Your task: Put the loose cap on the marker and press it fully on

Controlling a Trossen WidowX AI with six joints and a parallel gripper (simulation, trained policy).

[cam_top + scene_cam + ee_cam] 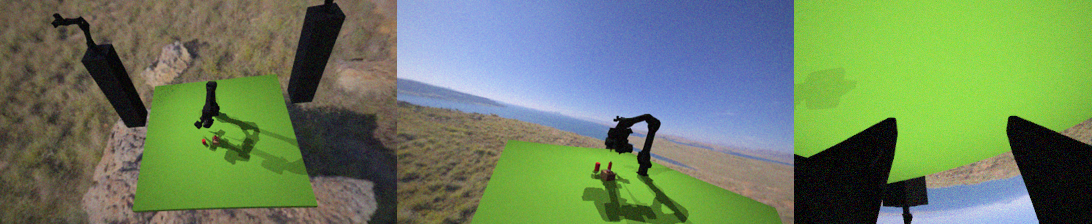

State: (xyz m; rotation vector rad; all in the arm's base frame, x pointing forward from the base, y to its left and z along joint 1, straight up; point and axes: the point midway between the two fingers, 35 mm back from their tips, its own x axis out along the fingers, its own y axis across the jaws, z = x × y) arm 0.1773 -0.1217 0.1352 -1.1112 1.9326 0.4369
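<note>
Right now my gripper tip is 15 cm short of the red cap, 3 cm to the right of it and 8 cm above it. Also, from my gripper tip: holder block: 14 cm ahead, 14 cm to the left, 9 cm below.
</note>
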